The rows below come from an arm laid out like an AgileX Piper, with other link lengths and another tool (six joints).
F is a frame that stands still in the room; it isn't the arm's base.
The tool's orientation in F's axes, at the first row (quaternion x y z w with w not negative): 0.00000 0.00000 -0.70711 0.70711
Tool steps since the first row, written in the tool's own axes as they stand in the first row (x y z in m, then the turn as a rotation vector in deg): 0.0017 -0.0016 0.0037 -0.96 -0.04 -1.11; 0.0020 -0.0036 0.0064 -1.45 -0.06 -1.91; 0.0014 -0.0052 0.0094 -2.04 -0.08 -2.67; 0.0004 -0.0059 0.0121 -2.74 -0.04 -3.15; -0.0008 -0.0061 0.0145 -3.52 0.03 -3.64; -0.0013 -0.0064 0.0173 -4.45 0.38 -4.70; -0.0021 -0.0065 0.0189 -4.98 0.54 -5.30; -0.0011 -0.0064 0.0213 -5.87 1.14 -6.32
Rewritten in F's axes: -0.0016 -0.0017 0.0037 -0.04 0.96 -1.11; -0.0036 -0.0020 0.0064 -0.06 1.45 -1.91; -0.0052 -0.0014 0.0094 -0.08 2.04 -2.67; -0.0059 -0.0004 0.0121 -0.04 2.74 -3.15; -0.0061 0.0008 0.0145 0.03 3.52 -3.64; -0.0064 0.0013 0.0173 0.38 4.45 -4.70; -0.0065 0.0021 0.0189 0.54 4.98 -5.30; -0.0064 0.0011 0.0213 1.14 5.87 -6.32
